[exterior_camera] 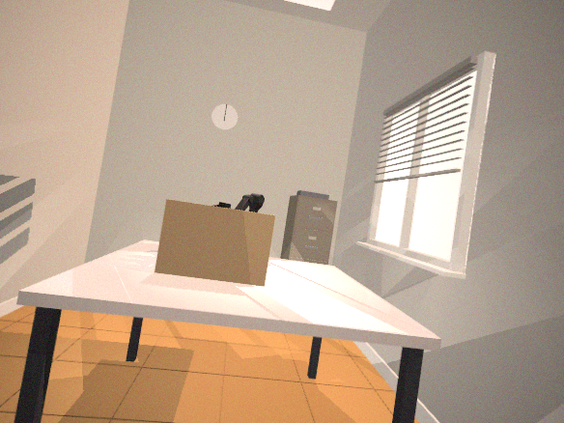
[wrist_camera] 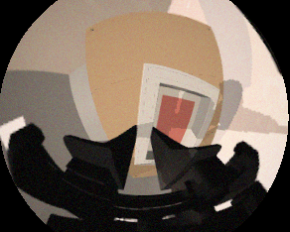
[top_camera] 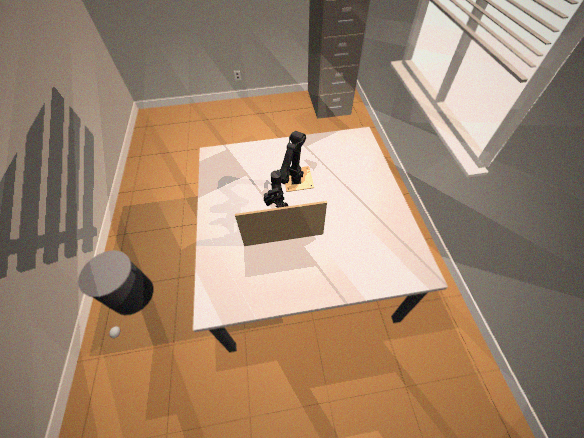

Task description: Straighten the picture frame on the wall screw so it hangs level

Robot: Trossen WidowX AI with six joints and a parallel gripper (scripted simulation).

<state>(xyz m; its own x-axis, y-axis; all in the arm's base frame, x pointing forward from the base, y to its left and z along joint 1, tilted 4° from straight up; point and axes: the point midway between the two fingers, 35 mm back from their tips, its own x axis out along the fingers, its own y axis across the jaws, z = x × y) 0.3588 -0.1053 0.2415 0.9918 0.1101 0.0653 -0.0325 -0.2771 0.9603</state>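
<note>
Now: gripper tip 10 mm short of the picture frame, 20 mm to the right of it and 50 mm above it. Round my gripper tip: wall board: 20 mm ahead, 70 mm below.
</note>
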